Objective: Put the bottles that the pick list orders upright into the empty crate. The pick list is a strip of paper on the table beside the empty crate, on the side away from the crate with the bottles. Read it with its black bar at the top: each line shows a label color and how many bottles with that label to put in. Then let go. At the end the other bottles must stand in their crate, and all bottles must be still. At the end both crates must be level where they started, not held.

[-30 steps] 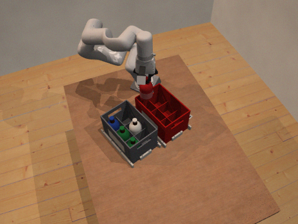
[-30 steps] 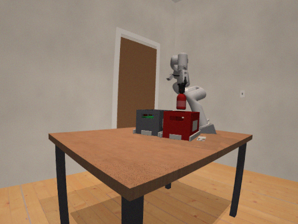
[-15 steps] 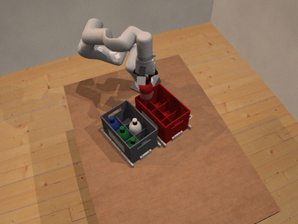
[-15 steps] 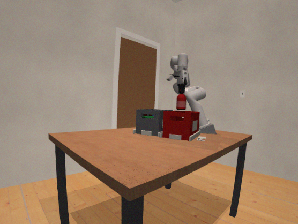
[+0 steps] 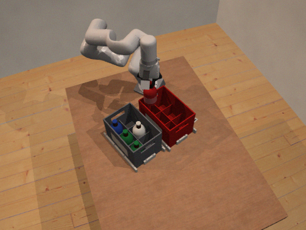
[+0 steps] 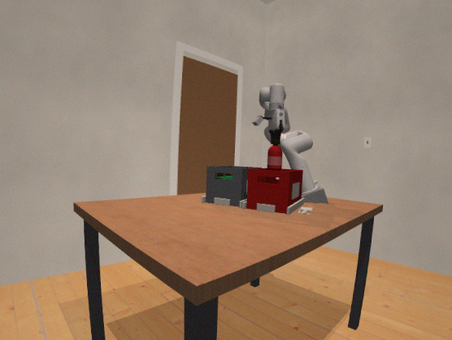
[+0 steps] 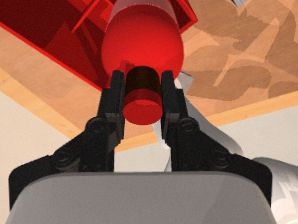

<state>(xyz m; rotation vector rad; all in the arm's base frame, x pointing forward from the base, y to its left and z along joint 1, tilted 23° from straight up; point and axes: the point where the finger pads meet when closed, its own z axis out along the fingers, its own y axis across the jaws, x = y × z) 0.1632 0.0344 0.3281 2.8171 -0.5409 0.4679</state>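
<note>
Right now my hand is 7 cm above the red bottle. Round my hand: white bottle: 23 cm below, 11 cm to the right, 11 cm ahead; red crate: 24 cm below, 7 cm to the left, 7 cm ahead; grey crate: 24 cm below, 15 cm to the right, 13 cm ahead.
</note>
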